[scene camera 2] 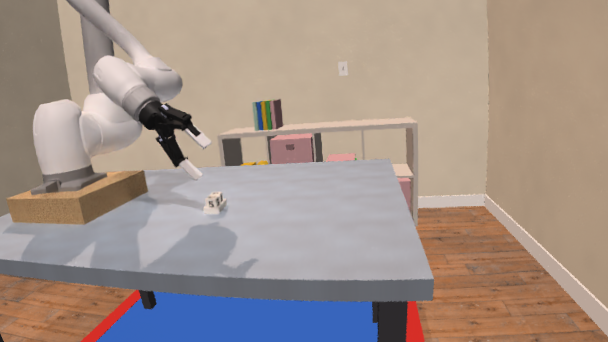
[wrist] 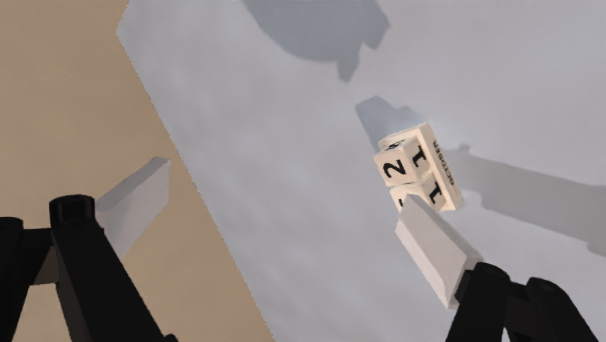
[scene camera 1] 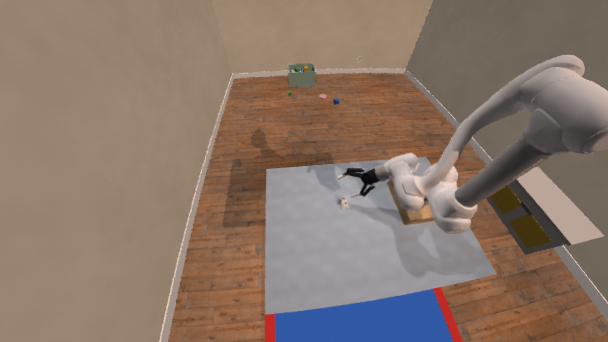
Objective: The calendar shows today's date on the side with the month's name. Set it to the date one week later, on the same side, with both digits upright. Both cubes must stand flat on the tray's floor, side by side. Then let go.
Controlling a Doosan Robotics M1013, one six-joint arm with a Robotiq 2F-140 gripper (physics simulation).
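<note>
The calendar's cream tray (scene camera 1: 344,206) (scene camera 2: 214,210) (wrist: 454,199) stands on the grey table. Its side with OCTOBER faces right in the wrist view. Two cream cubes sit side by side in it. One cube (wrist: 400,167) shows a 2 on top and a 1 on the month side. The other cube (wrist: 426,189) shows a 1 on the month side; a fingertip hides most of its top in the wrist view. In scene camera 2 a 5 shows on an end face. My gripper (scene camera 1: 347,186) (scene camera 2: 201,159) (wrist: 289,197) is open and empty, tilted, above the table on the robot base's side of the calendar.
The grey table (scene camera 1: 300,250) (scene camera 2: 325,240) (wrist: 250,125) carries the robot's wooden base block (scene camera 1: 417,216) (scene camera 2: 55,210). A shelf unit (scene camera 2: 412,150) with books and boxes stands behind the table. A green toy box (scene camera 1: 302,79) and small toys are on the floor far off.
</note>
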